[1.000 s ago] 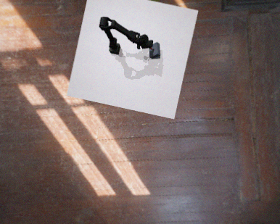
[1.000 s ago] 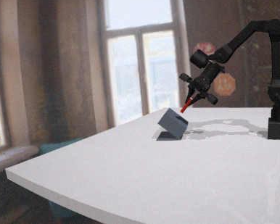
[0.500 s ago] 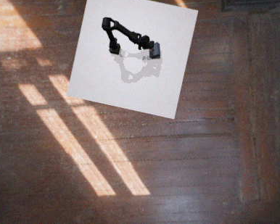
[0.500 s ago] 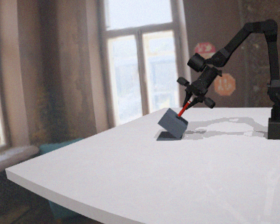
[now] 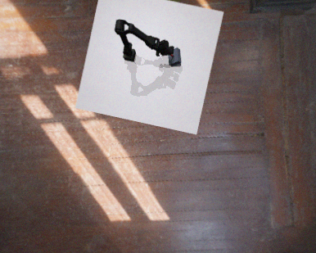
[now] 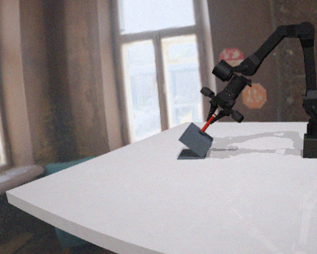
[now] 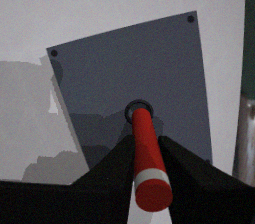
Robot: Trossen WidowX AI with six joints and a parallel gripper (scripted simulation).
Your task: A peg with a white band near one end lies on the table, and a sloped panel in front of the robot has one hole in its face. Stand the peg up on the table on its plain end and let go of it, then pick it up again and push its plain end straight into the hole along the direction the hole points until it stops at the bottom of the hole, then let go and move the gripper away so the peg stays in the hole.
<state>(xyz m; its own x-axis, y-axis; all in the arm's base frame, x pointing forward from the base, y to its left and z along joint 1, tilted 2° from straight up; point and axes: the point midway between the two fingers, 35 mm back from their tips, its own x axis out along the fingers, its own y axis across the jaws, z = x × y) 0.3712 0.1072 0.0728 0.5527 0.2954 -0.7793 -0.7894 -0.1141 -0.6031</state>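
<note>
My gripper tip is now 50 mm short of the panel, 20 mm to the right of it and 60 mm above it. From my gripper tip the other things lie so: peg (10 mm behind, 10 mm to the right, 10 mm above).
</note>
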